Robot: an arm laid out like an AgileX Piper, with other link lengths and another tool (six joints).
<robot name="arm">
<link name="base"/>
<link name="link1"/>
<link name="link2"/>
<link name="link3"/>
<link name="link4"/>
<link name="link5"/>
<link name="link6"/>
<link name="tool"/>
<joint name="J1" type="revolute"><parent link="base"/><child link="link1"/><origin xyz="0 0 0.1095"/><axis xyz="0 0 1"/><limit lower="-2.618" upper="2.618"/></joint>
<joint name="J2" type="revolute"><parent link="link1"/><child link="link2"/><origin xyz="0 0 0" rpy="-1.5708 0 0"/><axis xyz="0 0 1"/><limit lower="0" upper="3.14"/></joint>
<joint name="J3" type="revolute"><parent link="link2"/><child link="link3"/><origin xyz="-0.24 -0.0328 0"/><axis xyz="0 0 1"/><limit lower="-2.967" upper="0"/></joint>
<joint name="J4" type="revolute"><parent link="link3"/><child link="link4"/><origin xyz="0.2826 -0.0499 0" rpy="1.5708 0 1.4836"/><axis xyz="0 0 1"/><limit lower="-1.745" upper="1.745"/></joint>
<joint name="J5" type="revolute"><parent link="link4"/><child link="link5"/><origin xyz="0 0 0" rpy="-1.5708 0 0"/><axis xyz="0 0 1"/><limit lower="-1.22" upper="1.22"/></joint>
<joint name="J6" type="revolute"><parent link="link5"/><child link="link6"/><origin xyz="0 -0.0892 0" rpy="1.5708 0 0"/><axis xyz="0 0 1"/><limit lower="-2.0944" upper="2.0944"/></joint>
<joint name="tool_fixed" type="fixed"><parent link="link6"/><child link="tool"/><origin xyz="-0.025 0.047 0.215" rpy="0 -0.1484 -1.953"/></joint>
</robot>
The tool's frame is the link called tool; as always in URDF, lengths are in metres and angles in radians.
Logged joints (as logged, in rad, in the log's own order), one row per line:
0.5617 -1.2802 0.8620 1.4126 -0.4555 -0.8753
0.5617 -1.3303 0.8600 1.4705 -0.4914 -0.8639
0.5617 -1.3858 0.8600 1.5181 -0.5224 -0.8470
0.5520 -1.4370 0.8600 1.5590 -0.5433 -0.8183
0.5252 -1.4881 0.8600 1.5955 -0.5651 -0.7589
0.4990 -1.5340 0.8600 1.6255 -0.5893 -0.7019
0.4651 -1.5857 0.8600 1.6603 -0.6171 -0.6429
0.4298 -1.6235 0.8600 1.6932 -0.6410 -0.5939
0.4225 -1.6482 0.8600 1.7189 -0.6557 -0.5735
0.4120 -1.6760 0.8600 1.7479 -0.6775 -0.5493
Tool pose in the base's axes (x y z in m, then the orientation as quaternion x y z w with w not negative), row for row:
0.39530 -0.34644 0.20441 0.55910 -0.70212 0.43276 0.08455
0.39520 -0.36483 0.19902 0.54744 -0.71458 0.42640 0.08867
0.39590 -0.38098 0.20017 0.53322 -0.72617 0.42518 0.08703
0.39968 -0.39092 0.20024 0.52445 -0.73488 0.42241 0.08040
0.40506 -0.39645 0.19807 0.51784 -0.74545 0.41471 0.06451
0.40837 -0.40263 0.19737 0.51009 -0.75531 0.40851 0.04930
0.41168 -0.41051 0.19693 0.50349 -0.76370 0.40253 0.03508
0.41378 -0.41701 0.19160 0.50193 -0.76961 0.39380 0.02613
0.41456 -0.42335 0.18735 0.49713 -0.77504 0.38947 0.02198
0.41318 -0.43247 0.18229 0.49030 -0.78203 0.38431 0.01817
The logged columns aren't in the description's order. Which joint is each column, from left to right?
Columns, left to right: J6, J3, J5, J2, J1, J4.
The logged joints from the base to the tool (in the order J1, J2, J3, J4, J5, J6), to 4 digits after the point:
-0.4555 1.4126 -1.2802 -0.8753 0.8620 0.5617
-0.4914 1.4705 -1.3303 -0.8639 0.8600 0.5617
-0.5224 1.5181 -1.3858 -0.8470 0.8600 0.5617
-0.5433 1.5590 -1.4370 -0.8183 0.8600 0.5520
-0.5651 1.5955 -1.4881 -0.7589 0.8600 0.5252
-0.5893 1.6255 -1.5340 -0.7019 0.8600 0.4990
-0.6171 1.6603 -1.5857 -0.6429 0.8600 0.4651
-0.6410 1.6932 -1.6235 -0.5939 0.8600 0.4298
-0.6557 1.7189 -1.6482 -0.5735 0.8600 0.4225
-0.6775 1.7479 -1.6760 -0.5493 0.8600 0.4120

